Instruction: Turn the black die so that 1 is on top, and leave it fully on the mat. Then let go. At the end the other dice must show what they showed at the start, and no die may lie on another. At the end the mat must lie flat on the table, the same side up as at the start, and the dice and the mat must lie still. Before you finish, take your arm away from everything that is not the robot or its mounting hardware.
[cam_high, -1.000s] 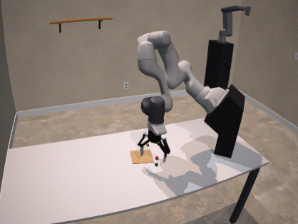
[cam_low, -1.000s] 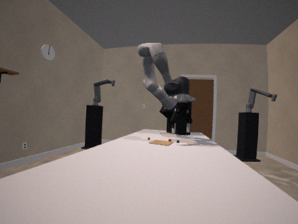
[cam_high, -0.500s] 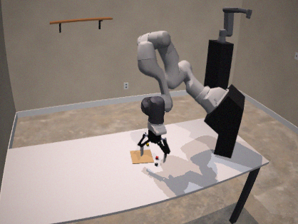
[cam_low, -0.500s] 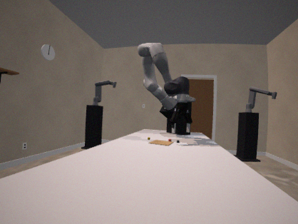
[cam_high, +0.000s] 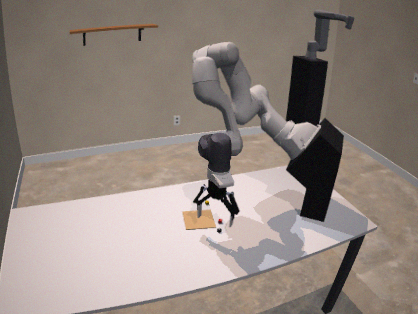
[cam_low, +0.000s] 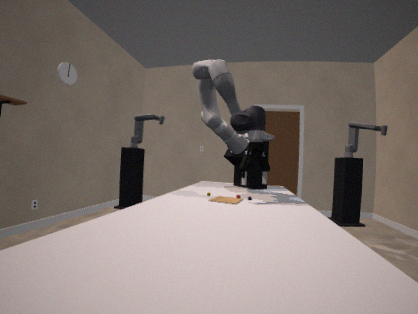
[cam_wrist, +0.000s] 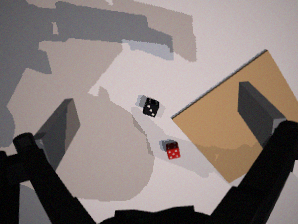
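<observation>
Right now the black die is 9 cm below my hand, 4 cm behind it and 2 cm to the right of it. The rest, counted from my hand: yellow die 23 cm to the right, 10 cm behind, 9 cm below; tan mat 14 cm to the right, 9 cm below; red die 9 cm below, 8 cm behind, 7 cm to the right.
</observation>
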